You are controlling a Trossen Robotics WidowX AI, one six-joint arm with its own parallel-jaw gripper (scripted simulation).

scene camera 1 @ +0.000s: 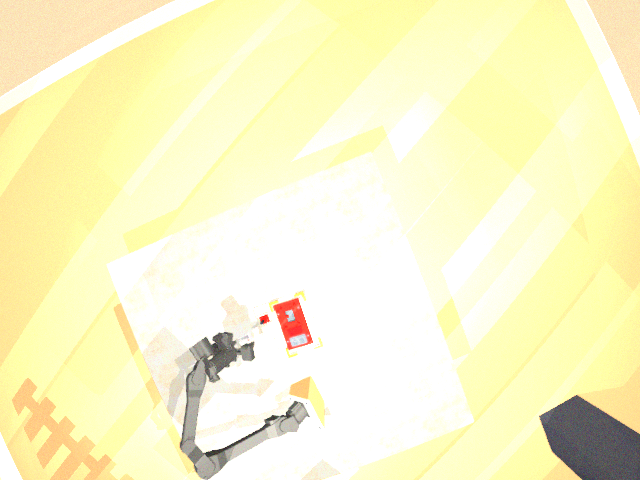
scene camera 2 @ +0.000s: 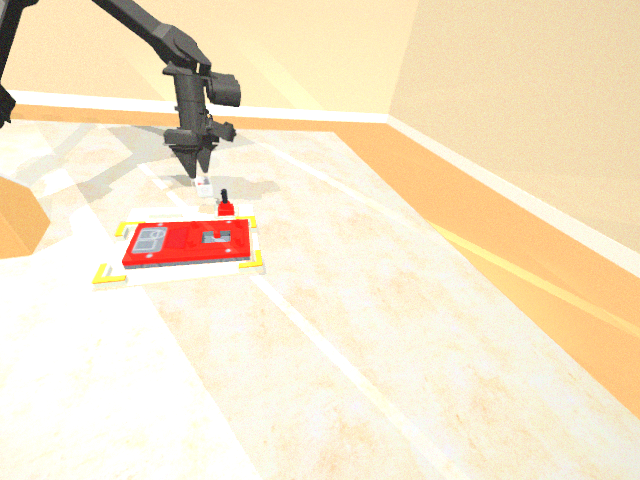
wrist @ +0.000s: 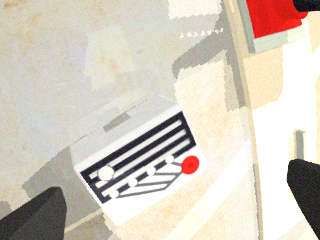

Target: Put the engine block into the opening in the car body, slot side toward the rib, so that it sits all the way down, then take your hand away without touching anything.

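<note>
With my gripper (scene camera 2: 199, 175) open, I hold nothing in it. Scene camera 1 shows me the gripper (scene camera 1: 244, 341), and so does the wrist view, with the gripper (wrist: 181, 187) there too. I also see a red car body (scene camera 2: 163, 244), which is out of frame in the wrist view, and there is an engine block (wrist: 139, 162).
</note>
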